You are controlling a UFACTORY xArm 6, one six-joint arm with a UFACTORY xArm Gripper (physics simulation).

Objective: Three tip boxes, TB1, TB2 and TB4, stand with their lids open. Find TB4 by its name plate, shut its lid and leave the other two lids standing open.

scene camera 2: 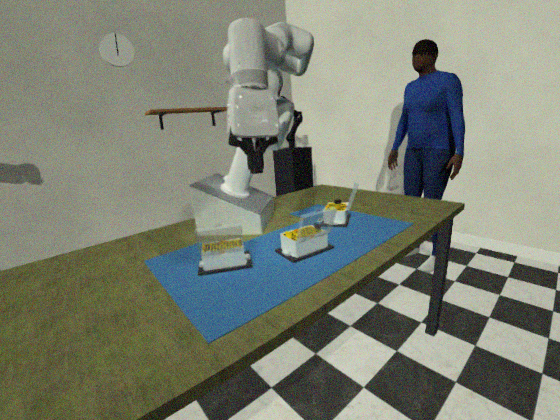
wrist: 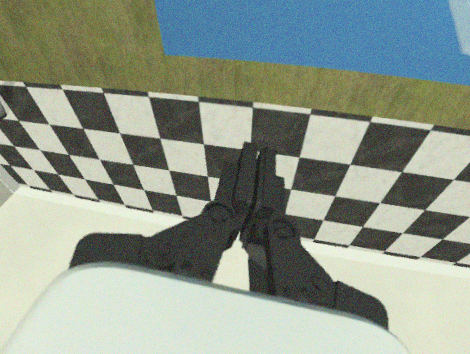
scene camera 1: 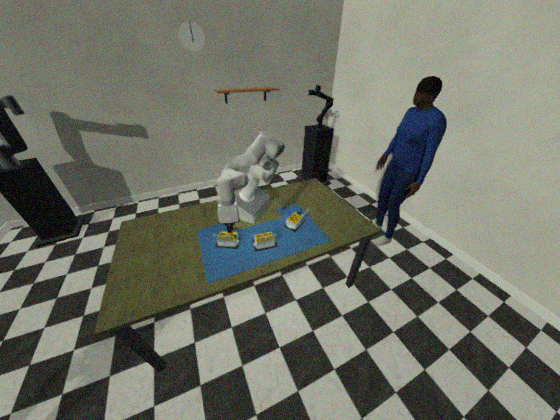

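Where they show: gripper, fingertip midpoint: (scene camera 2: 256, 173) (wrist: 251, 166) (scene camera 1: 230, 231); arm's base at its link origin: (scene camera 2: 234, 191) (scene camera 1: 246, 195).
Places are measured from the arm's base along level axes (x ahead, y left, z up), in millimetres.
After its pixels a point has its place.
The left tip box, TB4 (scene camera 1: 228, 243) {x 366, y -263, z -70 mm} (scene camera 2: 223, 260) {x 330, y -275, z -110 mm}, has a clear lid (scene camera 2: 219, 232) (wrist: 461, 27) that stands up open; a corner of that lid shows in the wrist view. The middle tip box, TB2 (scene camera 1: 265, 243) {x 481, y -53, z -70 mm} (scene camera 2: 306, 246) {x 454, y -64, z -108 mm}, and the right tip box, TB1 (scene camera 1: 294, 221) (scene camera 2: 336, 216), also have their lids up. The name plates cannot be read here. My gripper (scene camera 1: 229, 228) {x 509, y -264, z 144 mm} (scene camera 2: 256, 170) {x 509, y -264, z 144 mm} (wrist: 251, 166) {x 509, y -264, z 144 mm} is shut and empty, fingertips together. It hangs above and behind TB4, clear of its lid.
The boxes stand on a blue mat (scene camera 1: 240, 265) {x 518, y -242, z -142 mm} (scene camera 2: 215, 310) {x 476, y -392, z -141 mm} (wrist: 300, 30) {x 518, y -241, z -142 mm} on a green-brown table (scene camera 1: 150, 260) {x 223, y -748, z -144 mm} (scene camera 2: 75, 310) {x 216, y -651, z -144 mm} (wrist: 80, 45) {x 538, y -615, z -145 mm}. The arm's grey base (scene camera 1: 253, 204) {x 83, y 24, z -38 mm} (scene camera 2: 230, 210) {x 97, y -91, z -45 mm} stands behind them. A person in blue (scene camera 1: 420, 135) (scene camera 2: 432, 110) stands beyond the table's right end.
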